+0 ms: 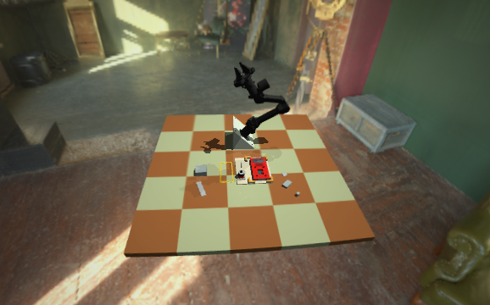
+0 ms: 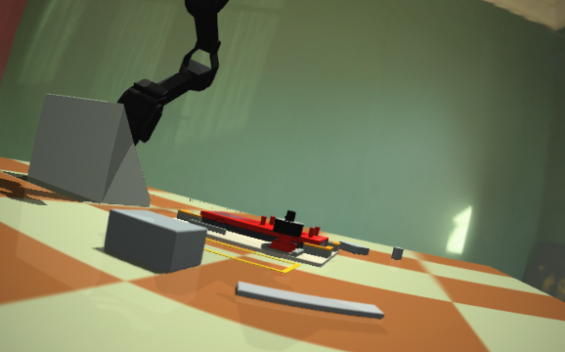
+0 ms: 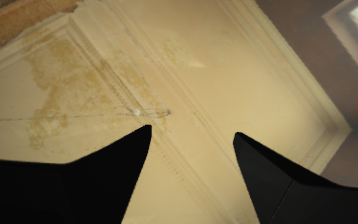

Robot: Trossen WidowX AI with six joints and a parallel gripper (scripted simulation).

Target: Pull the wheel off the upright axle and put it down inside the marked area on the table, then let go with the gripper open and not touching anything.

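The dark grey wheel is 59 cm below my gripper tip, 30 cm ahead of it and 1 cm to the right of it. Round my gripper tip: flat grey bar: 63 cm below, 36 cm ahead, 27 cm to the right; then grey block: 61 cm below, 26 cm to the right, 21 cm ahead; then upright axle: 59 cm below, 29 cm ahead, 1 cm to the right.
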